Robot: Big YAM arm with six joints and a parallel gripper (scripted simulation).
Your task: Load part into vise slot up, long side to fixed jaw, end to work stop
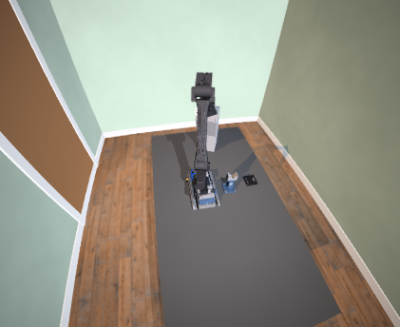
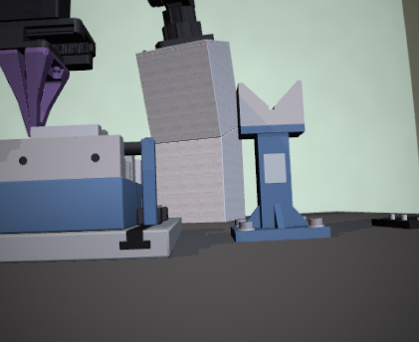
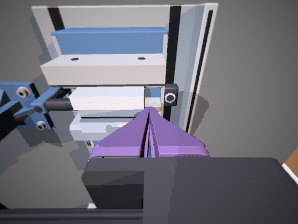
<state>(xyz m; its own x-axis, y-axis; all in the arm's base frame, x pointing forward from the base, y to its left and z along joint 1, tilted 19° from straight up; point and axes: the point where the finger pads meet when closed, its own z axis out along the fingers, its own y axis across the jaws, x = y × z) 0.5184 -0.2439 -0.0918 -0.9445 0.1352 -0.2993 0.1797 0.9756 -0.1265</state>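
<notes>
My gripper is now 10 mm short of the part, 30 mm to the right of it and 10 mm above it. From my hand the other things lie so: dark work stop rod 20 mm ahead, 80 mm to the left, 20 mm below; then moving jaw 30 mm behind, 40 mm to the left, 30 mm below; then fixed jaw 40 mm ahead, 30 mm to the left, 30 mm below.
</notes>
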